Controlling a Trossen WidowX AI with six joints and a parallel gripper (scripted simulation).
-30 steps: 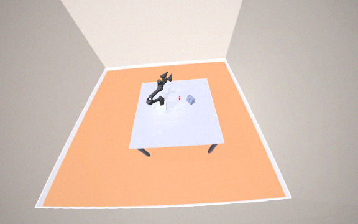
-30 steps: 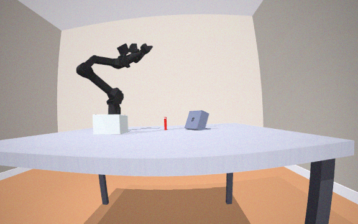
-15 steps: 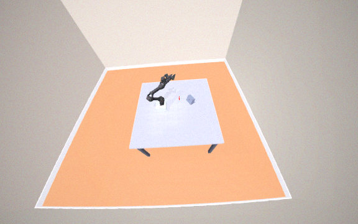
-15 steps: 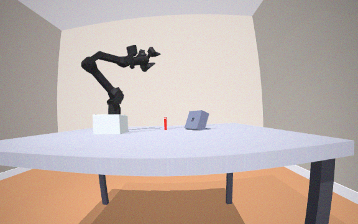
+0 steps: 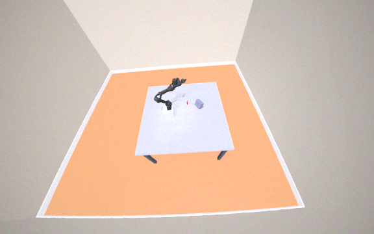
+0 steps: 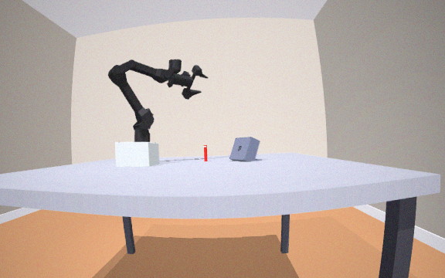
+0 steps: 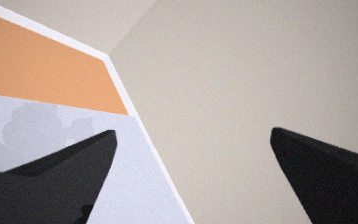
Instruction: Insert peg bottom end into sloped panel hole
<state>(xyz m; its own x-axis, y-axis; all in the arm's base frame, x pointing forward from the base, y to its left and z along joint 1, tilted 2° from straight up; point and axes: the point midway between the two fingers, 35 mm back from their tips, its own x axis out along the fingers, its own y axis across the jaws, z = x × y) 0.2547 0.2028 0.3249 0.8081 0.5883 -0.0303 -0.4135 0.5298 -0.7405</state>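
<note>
Now: the red peg 100 mm to the right of my gripper tip and 350 mm below it. The rest, counted from my gripper tip: grey sloped panel 180 mm ahead, 170 mm to the right, 360 mm below.
</note>
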